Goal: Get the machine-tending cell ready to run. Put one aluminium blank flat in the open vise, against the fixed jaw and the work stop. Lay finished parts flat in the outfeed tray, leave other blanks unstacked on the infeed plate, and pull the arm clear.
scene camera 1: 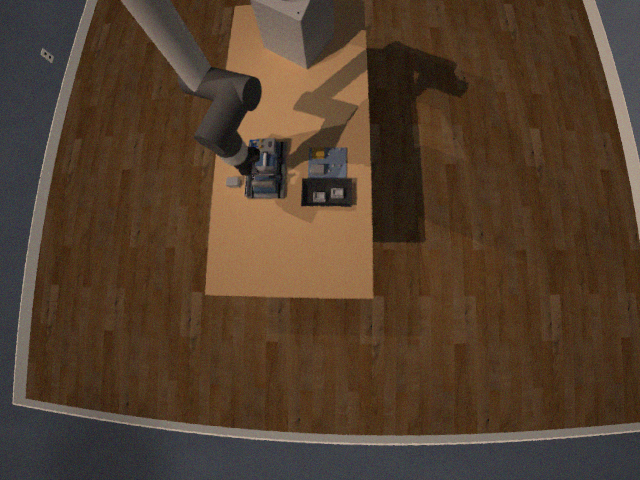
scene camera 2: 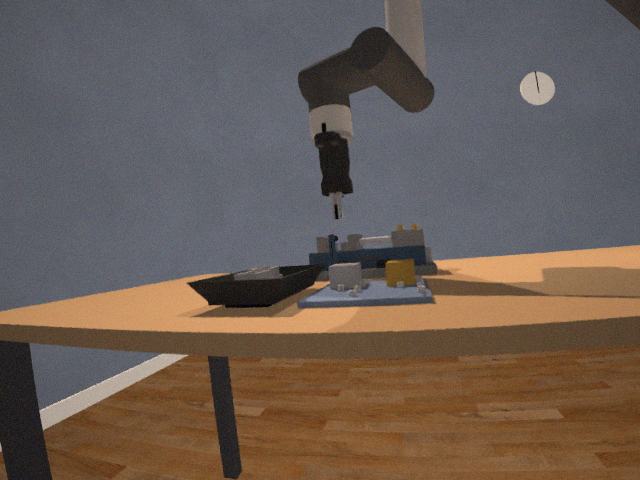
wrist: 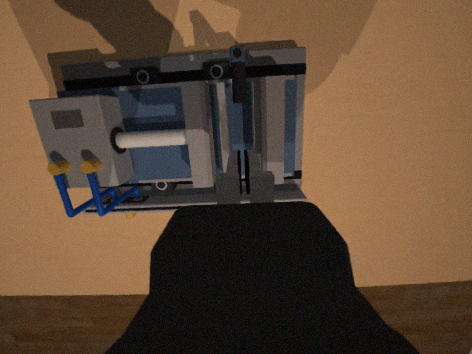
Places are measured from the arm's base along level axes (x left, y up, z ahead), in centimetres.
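Pixels of known places: gripper, fingertip midpoint: [scene camera 1: 256, 173] [scene camera 2: 337, 219] [wrist: 242, 164].
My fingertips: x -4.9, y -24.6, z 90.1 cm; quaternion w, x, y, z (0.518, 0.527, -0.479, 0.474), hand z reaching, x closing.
Ahead of a thing's pixels: the offset from my fingertips to its top centre. "spot": to the spot under its first point. Level surfaces: height alone.
My gripper [scene camera 2: 337, 217] [wrist: 242, 164] is shut and empty, high above the vise {dx +0.4, dy -3.8, dz -7.1 cm} [scene camera 2: 382, 255] [scene camera 1: 264, 194]. In the wrist view the vise's moving jaw {dx +1.2, dy -4.1, dz -4.3 cm} [wrist: 200, 155] and fixed jaw [wrist: 273, 120] stand apart, with blue bed between them; the fingers hide part of the gap. The work stop {spot: dx +8.5, dy -3.8, dz -0.9 cm} [wrist: 237, 53] [scene camera 2: 332, 248] reaches over the gap. A grey blank {dx -15.7, dy -10.1, dz +1.5 cm} [scene camera 1: 233, 181] lies on the table left of the vise. Another grey block {dx +26.4, dy -9.3, dz -8.9 cm} [scene camera 1: 317, 169] [scene camera 2: 345, 275] sits on the blue infeed plate {dx +30.4, dy -12.9, dz -13.9 cm} [scene camera 1: 339, 153] [scene camera 2: 369, 300]. Two finished parts {spot: dx +28.5, dy -10.4, dz +4.8 cm} [scene camera 1: 318, 196] {spot: dx +37.4, dy -10.4, dz +1.8 cm} [scene camera 1: 337, 192] lie apart in the black outfeed tray [scene camera 1: 327, 204] [scene camera 2: 242, 294].
A yellow block {dx +25.4, dy -9.3, dz -17.9 cm} [scene camera 1: 319, 154] [scene camera 2: 400, 272] sits on the infeed plate beside small pale pegs. Blue hoses {spot: dx -4.4, dy -2.8, dz -14.2 cm} [wrist: 96, 192] with yellow fittings stand at the vise's actuator block {dx -0.1, dy -4.1, dz -16.6 cm} [wrist: 75, 140]. A large grey box [scene camera 1: 294, 31] stands at the table's far end. The table {dy -13.7 cm} [scene camera 1: 289, 258] has an edge left of the loose blank.
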